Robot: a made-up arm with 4 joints.
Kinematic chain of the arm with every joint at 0, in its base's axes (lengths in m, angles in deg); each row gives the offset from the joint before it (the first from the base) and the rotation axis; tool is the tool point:
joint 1: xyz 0 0 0.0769 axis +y
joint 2: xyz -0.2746 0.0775 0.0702 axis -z
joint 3: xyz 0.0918 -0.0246 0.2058 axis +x
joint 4: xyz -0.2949 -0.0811 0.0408 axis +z
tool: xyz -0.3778 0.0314 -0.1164
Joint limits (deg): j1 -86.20..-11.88 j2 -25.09..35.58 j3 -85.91..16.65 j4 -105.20..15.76
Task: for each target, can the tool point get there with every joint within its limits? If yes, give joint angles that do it. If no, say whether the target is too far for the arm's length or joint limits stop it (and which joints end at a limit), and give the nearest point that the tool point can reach.
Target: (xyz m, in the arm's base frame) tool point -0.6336 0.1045 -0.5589
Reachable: yes | joints -62.05 12.49 -69.55 -5.61
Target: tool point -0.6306 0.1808 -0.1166
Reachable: yes | joints -18.80 21.00 -76.62 -54.63
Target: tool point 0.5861 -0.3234 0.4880
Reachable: no: joint limits stop it (at a limit: joint 1, joint 2, joint 3, joint 4) | nearest point -0.0164 -0.0266 -0.2300 | short by 0.983 m
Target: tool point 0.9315 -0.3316 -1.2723
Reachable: no: too far | nearest point -0.0744 -0.0787 -0.5798 | short by 1.247 m
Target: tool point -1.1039 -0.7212 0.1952
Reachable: no: too far | nearest point -0.8015 -0.3242 0.1628 | short by 0.500 m
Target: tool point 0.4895 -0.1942 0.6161
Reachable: no: joint limits stop it (at a limit: joint 1, joint 2, joint 3, joint 4) | nearest point -0.2371 0.3325 0.3156 | short by 0.946 m
